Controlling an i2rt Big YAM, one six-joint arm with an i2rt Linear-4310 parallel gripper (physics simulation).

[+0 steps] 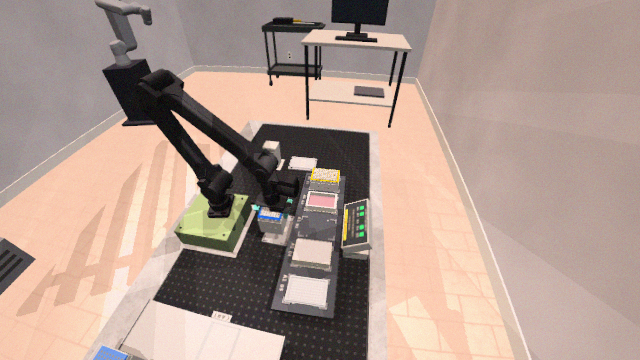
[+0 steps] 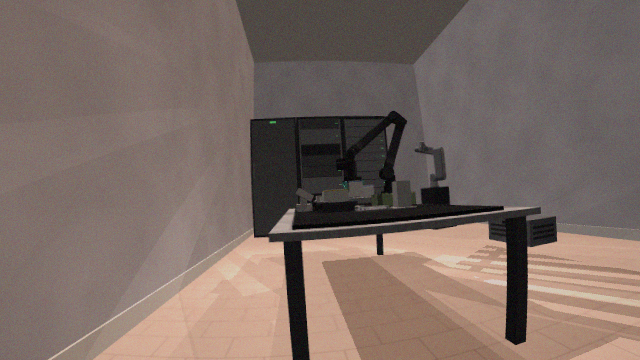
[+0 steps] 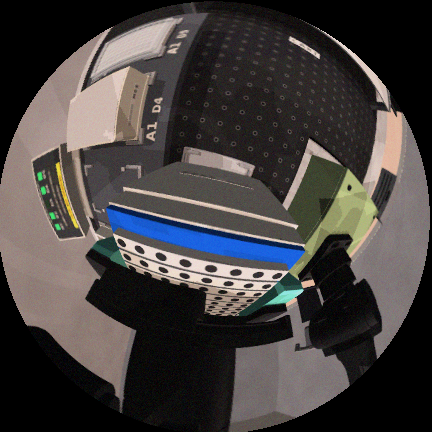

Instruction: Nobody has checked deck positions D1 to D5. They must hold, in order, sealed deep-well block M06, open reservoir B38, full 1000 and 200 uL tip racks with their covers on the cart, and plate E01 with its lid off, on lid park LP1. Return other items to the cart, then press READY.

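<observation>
My gripper is shut on a grey tip rack with a blue band, without a cover, held between D3 and the green base, above a pale flat piece. On the deck strip, a yellow-edged tip rack is at D1, and an open reservoir with pink content is at D2. D3 holds no labware. A cream-topped block is at D4; its label looks like M06. A pale plate is at D5.
The slot panel stands beside the deck; several lights are green. The green base is close to the held rack. An upright white box and a pale lid-like piece are behind. The white cart is at the front.
</observation>
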